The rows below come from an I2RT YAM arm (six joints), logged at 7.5 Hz.
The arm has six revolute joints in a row. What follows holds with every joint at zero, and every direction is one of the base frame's. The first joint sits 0.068 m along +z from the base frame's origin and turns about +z. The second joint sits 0.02 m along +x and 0.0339 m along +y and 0.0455 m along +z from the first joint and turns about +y. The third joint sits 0.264 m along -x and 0.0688 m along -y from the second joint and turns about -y. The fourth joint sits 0.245 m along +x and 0.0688 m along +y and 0.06 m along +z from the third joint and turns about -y. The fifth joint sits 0.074 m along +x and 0.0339 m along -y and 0.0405 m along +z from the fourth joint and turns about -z. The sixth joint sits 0.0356 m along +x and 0.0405 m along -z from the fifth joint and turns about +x. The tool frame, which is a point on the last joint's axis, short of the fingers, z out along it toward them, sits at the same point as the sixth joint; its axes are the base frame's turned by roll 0, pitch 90 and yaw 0 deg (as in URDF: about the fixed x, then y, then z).
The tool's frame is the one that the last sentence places.
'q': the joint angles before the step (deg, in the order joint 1, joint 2, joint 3, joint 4, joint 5, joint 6). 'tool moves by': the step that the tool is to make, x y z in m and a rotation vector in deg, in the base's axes. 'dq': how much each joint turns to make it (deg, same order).
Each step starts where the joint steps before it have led.
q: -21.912, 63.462, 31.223, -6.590, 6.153, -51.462
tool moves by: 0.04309, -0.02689, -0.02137, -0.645, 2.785, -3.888
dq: -1.463, 16.436, 6.055, 8.021, 2.930, 0.285
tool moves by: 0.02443, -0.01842, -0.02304, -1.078, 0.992, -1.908
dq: -1.181, 10.361, 3.168, 6.821, 1.463, -0.569
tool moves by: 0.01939, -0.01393, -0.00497, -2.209, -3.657, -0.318
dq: -0.810, 5.639, 2.777, 7.233, -0.088, -0.678
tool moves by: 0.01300, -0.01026, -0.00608, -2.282, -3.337, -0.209
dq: -0.610, 4.371, 1.486, 7.016, 0.024, -0.743
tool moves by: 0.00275, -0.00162, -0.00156, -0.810, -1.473, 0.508
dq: -0.087, 1.005, -0.065, 2.819, -0.460, -0.393
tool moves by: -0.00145, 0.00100, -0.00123, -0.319, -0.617, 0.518
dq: -0.001, -0.043, -0.810, 1.509, -0.437, -0.284
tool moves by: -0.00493, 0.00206, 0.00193, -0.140, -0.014, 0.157
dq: -0.066, -1.334, -1.137, -0.087, -0.132, -0.219
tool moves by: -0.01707, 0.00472, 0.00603, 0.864, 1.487, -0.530
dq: -0.590, -4.633, -2.775, -3.585, -0.109, 0.066
